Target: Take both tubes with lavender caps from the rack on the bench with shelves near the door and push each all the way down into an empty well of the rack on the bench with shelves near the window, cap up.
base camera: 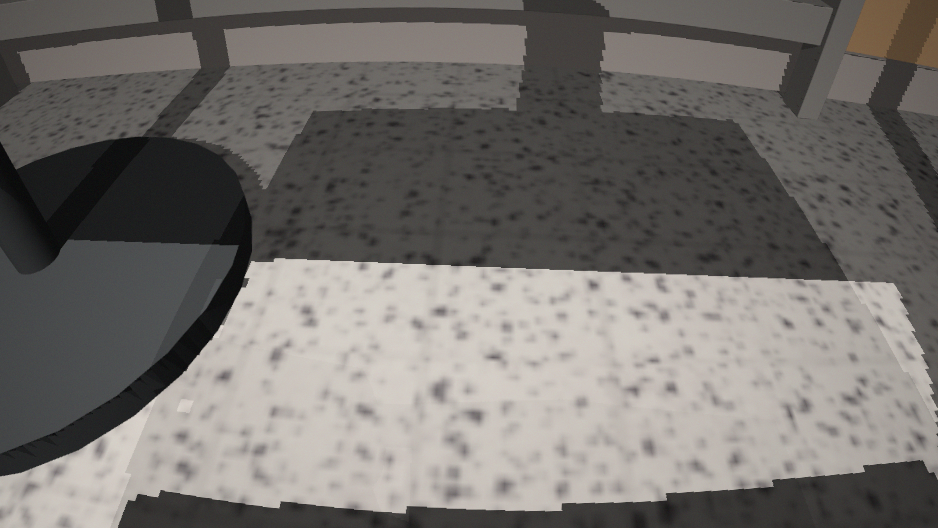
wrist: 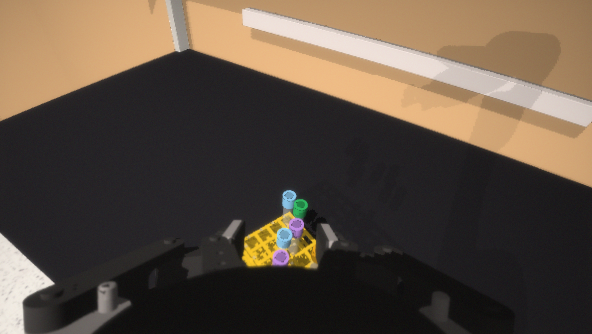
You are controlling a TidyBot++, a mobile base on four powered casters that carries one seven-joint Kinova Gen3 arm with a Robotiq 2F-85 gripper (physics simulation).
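Places are measured from the arm's base along level axes (x ahead, y left, z up), in centimetres.
Pixels of known places: gripper, fingertip midpoint: [wrist: 280, 237].
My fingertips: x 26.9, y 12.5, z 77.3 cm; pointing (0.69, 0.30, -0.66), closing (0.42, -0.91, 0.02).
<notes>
Ahead of a thing's pixels: the offset from my fingertips to its top centre. Level surfaces: height alone.
In the wrist view a yellow wire rack @[dz -19.8, dx +7.4, dy -1.4 cm] [wrist: 260, 234] stands on the black bench top, its near part hidden by the gripper body. Two tubes with lavender caps stand in it, cap up: one lavender cap @[dz -13.6, dx +10.3, dy +2.1 cm] [wrist: 296, 228] is behind, the other lavender cap @[dz -13.6, dx +5.4, dy +1.9 cm] [wrist: 281, 258] is nearer, at the edge of the gripper body. A light blue cap @[dz -13.6, dx +8.3, dy +2.9 cm] [wrist: 284, 238] stands between them. My gripper [wrist: 280, 237] is partly open with nothing between its fingers; the fingertips show on either side of the rack. Whether they are above the caps' height is hard to tell. The other rack does not show.
Another light blue cap @[dz -13.6, dx +14.2, dy +4.9 cm] [wrist: 289, 199] and a green cap @[dz -13.6, dx +13.3, dy +3.0 cm] [wrist: 300, 208] stand at the rack's far corner. A white rail [wrist: 350, 45] runs along the orange wall behind the black bench top @[dz -25.5 cm] [wrist: 150, 150]. In the base view a round black stand base @[dz -113.9, dx +18.2, dy +29.7 cm] [base camera: 131, 314] is at the left on the speckled floor.
</notes>
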